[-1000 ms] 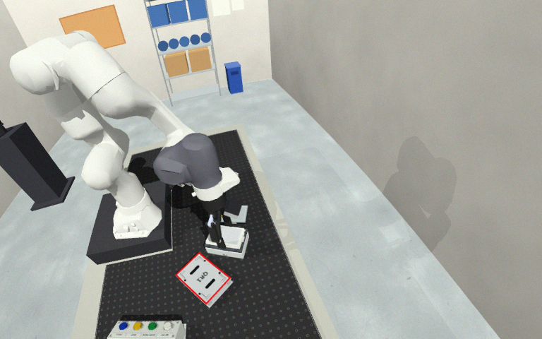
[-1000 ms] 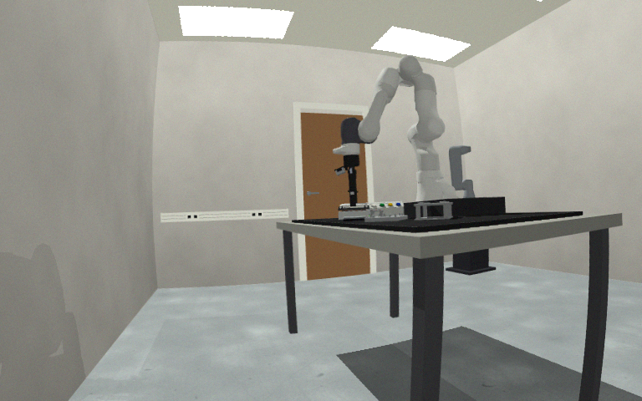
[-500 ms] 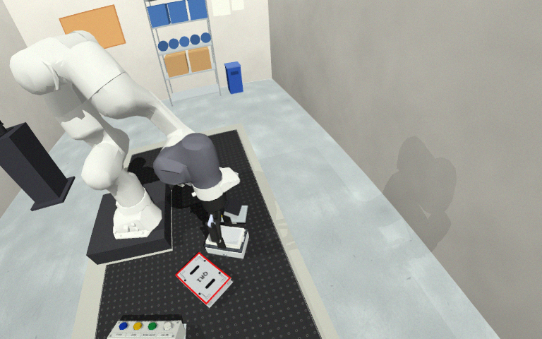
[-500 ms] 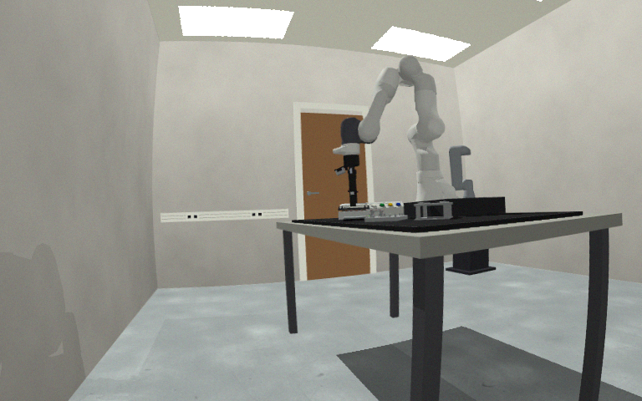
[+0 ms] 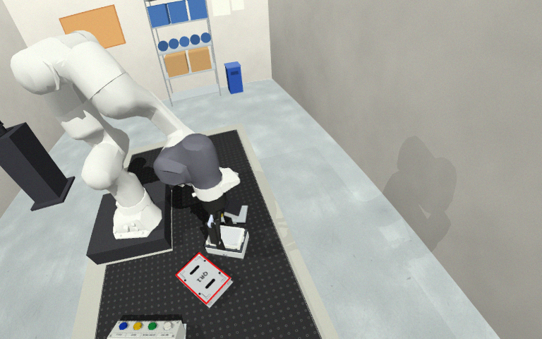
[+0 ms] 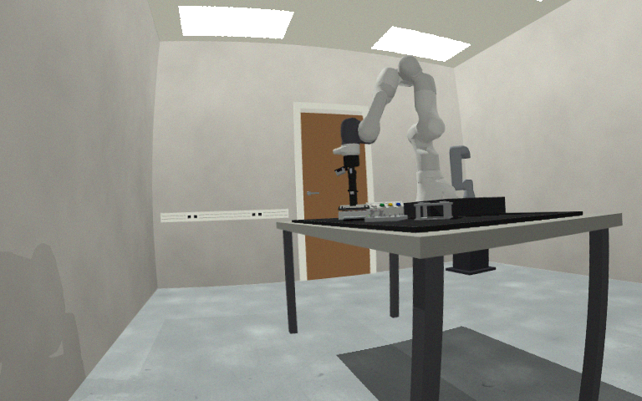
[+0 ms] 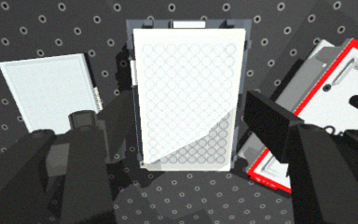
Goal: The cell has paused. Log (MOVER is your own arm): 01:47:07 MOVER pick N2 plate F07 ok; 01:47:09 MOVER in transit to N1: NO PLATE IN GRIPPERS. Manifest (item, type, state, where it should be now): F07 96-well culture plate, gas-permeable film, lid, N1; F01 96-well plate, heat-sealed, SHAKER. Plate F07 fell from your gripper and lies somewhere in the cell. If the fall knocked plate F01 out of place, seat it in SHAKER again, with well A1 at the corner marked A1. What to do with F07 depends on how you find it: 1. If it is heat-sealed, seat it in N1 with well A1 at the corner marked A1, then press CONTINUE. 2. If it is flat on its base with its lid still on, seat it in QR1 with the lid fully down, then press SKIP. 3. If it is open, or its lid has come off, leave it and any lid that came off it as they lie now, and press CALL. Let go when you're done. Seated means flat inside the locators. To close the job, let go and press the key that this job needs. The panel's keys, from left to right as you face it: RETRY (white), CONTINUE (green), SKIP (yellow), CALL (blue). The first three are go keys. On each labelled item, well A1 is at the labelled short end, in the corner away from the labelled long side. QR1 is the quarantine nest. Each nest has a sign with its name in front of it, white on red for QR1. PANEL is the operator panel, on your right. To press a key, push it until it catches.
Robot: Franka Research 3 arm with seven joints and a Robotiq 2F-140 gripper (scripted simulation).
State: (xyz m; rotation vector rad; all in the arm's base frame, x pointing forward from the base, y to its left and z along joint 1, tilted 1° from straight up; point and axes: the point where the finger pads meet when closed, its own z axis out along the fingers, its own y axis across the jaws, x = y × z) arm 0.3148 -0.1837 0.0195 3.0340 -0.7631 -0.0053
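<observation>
The white 96-well plate is 2 cm below my hand. The rest, counted from my hand: pale flat rectangular piece 4 cm ahead, 14 cm to the left, 7 cm below; then white retry key 24 cm behind, 27 cm to the right, 2 cm below; then green continue key 29 cm behind, 26 cm to the right, 2 cm below.
</observation>
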